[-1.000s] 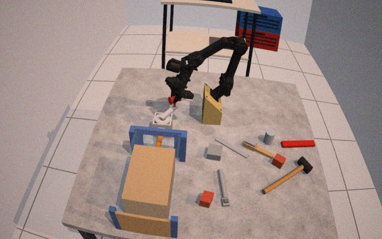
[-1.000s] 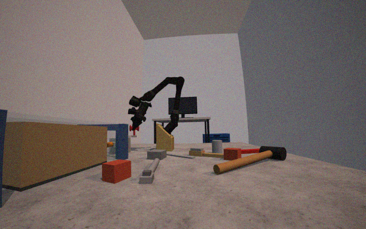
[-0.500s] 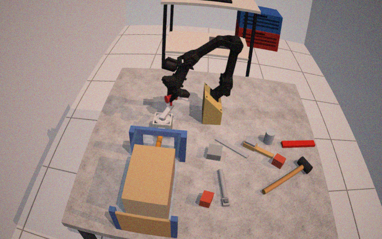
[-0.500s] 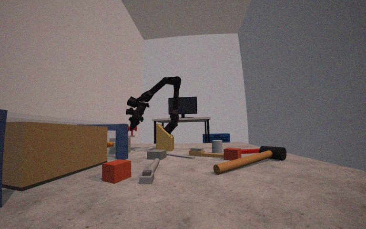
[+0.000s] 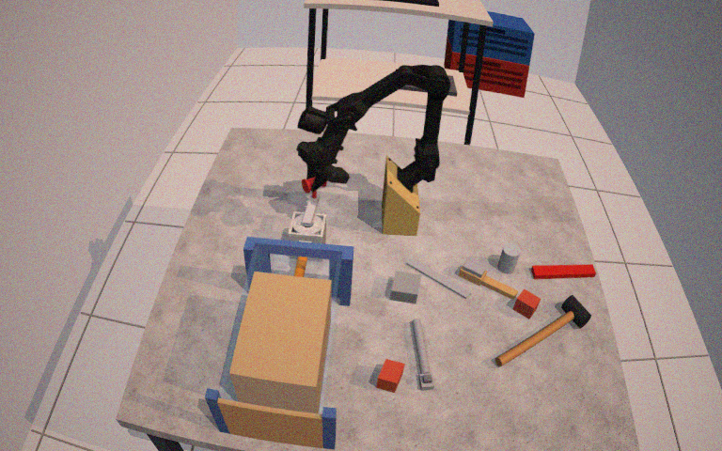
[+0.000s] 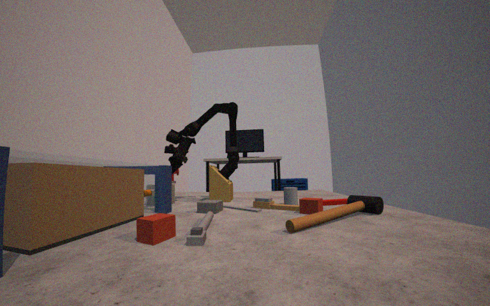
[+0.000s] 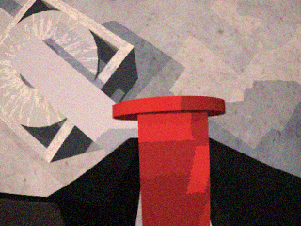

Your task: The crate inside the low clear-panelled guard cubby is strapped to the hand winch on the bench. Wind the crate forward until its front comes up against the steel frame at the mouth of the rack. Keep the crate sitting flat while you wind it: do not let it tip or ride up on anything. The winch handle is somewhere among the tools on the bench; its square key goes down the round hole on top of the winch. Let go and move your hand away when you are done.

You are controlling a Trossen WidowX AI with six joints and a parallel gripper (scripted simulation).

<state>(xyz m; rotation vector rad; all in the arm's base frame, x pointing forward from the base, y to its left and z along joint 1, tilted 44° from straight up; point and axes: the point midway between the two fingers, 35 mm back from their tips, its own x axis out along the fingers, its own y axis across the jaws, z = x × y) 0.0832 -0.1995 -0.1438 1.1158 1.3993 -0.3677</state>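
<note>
Right now my gripper tip is 3 cm short of the grey crank arm, 3 cm above it and 1 cm to the right of it. The rest, counted from my gripper tip: grey winch 10 cm below, 8 cm ahead; then red knob 1 cm to the left, 1 cm behind; then blue frame 25 cm ahead, 3 cm below, 1 cm to the left.
</note>
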